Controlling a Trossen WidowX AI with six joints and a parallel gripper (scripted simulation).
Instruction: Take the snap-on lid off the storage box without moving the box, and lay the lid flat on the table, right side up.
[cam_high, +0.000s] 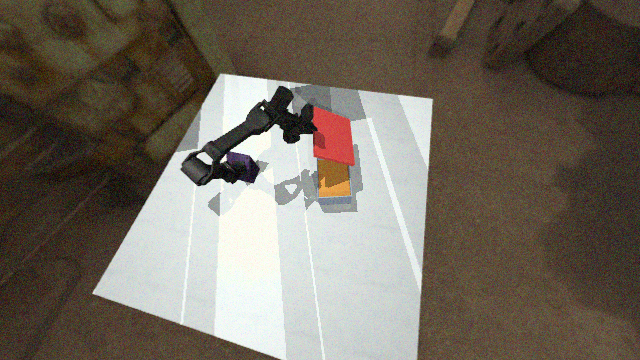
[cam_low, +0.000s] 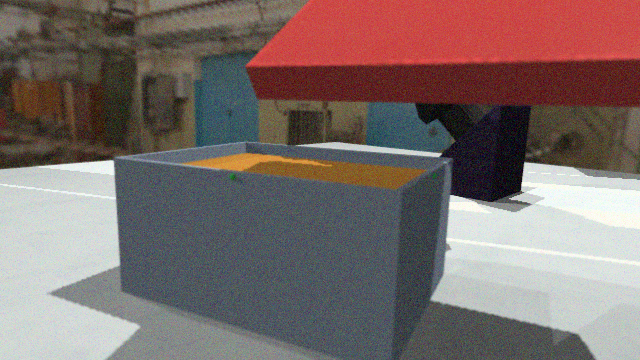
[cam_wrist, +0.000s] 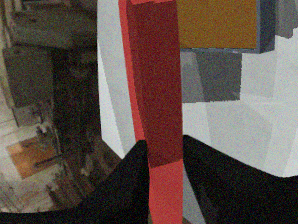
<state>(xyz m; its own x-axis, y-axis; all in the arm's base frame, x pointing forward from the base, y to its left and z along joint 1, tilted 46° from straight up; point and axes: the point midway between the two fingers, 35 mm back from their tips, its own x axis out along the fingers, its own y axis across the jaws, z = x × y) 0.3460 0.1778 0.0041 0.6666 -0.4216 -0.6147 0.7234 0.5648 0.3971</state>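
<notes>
My gripper tip is now 7 cm short of the lid, 2 cm to the right of it and 4 cm above it. The rest, counted from my gripper tip: grey-blue storage box 8 cm ahead, 12 cm to the right, 19 cm below.
</notes>
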